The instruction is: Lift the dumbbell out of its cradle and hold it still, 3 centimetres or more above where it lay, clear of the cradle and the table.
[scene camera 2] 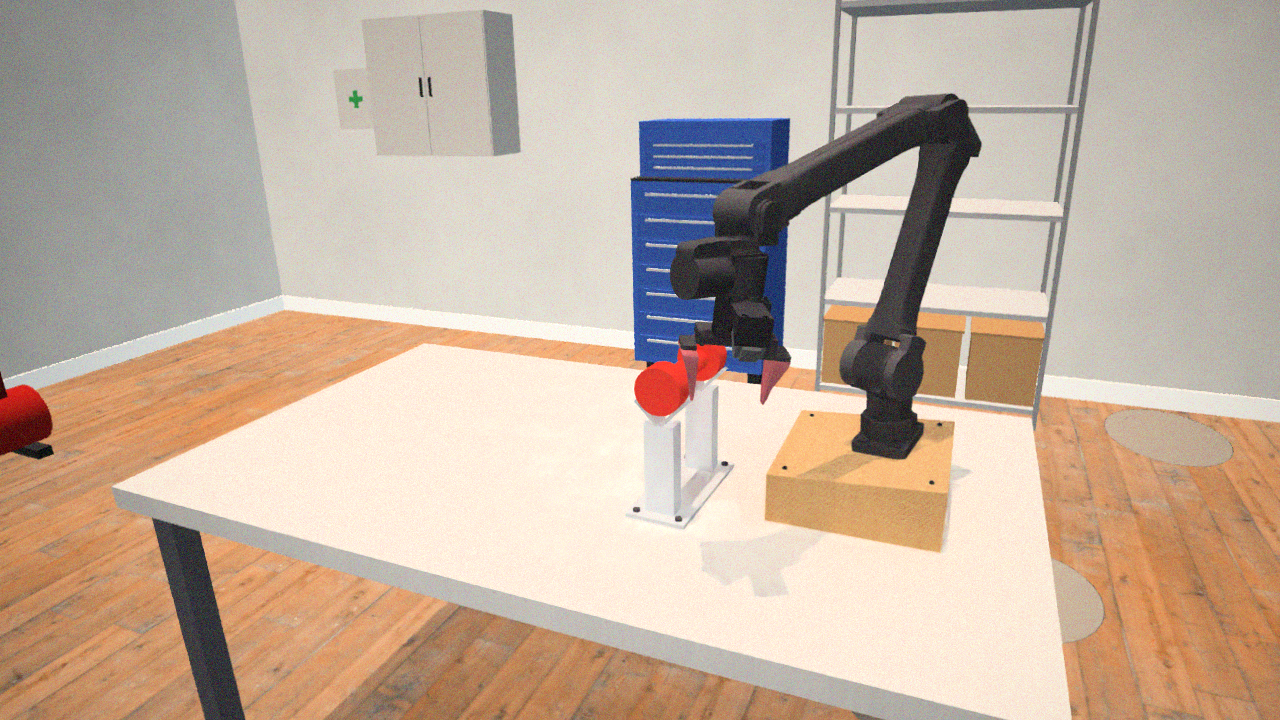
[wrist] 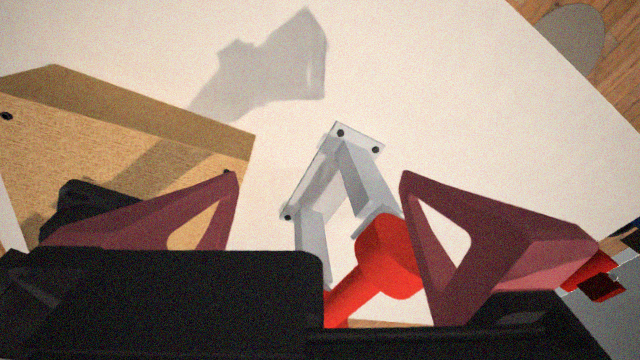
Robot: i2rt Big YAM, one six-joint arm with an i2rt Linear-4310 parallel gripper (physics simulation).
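Frame: origin at the arm's base, x ahead, y left, z up, level; metres.
Where they show: gripper, fingertip midpoint: [scene camera 2: 726,401] [wrist: 319,179]; arm's base, origin of the base link: [scene camera 2: 888,441].
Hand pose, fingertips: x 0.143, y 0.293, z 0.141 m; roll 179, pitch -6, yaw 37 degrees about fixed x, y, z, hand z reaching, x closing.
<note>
Things, the pixels of their top centre, and the offset from my fingertips.
- red dumbbell, middle of its top: [wrist: 358,328] [scene camera 2: 683,349] 0.144 m ahead, 0.127 m right, 0.015 m up
- white cradle, middle of its top: [wrist: 348,279] [scene camera 2: 683,381] 0.144 m ahead, 0.127 m right, 0.040 m down
The red dumbbell [scene camera 2: 659,388] [wrist: 387,255] rests lengthwise on top of the two posts of the white cradle [scene camera 2: 662,465] [wrist: 357,180], which stands on the table. In the wrist view, its near head and part of its handle show; the rest is hidden behind the gripper body. My gripper [scene camera 2: 727,401] [wrist: 319,179] is open, its reddish fingers pointing down with wide space between them. In the scene view, one finger overlaps the dumbbell's middle and the other hangs to its right. Whether a finger touches the dumbbell I cannot tell.
A wooden block [scene camera 2: 850,501] [wrist: 150,117] carries the arm's base, to the right of the cradle in the scene view. The white table's front edge [scene camera 2: 537,604] runs across the foreground. A blue drawer cabinet [scene camera 2: 662,259] and a shelf rack [scene camera 2: 1054,295] stand behind the table.
</note>
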